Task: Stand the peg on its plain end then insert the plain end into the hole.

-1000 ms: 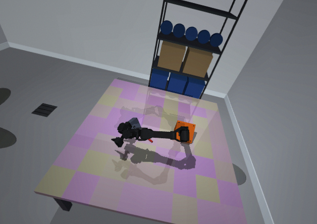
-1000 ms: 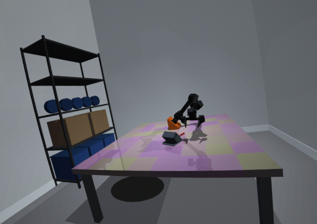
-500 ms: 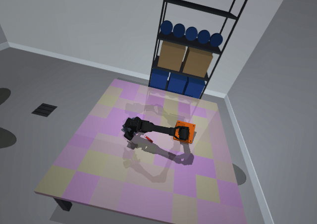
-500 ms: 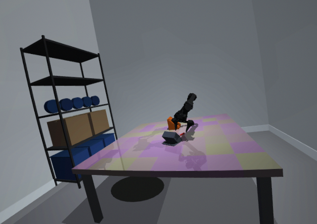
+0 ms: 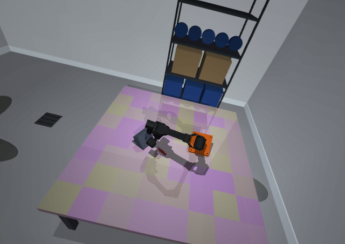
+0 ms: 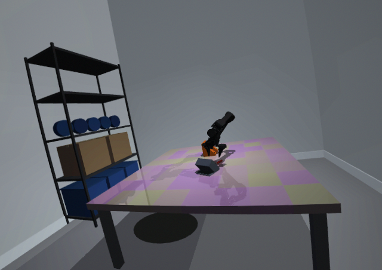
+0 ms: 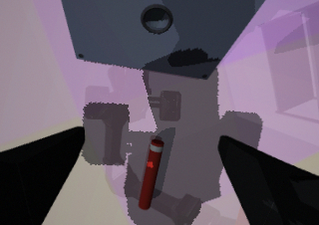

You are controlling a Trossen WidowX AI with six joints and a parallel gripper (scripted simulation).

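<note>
The red peg lies 70 mm below my gripper tip and 50 mm behind it. Also, from my gripper tip: sloped panel: 100 mm ahead, 40 mm below, 30 mm to the right.
</note>
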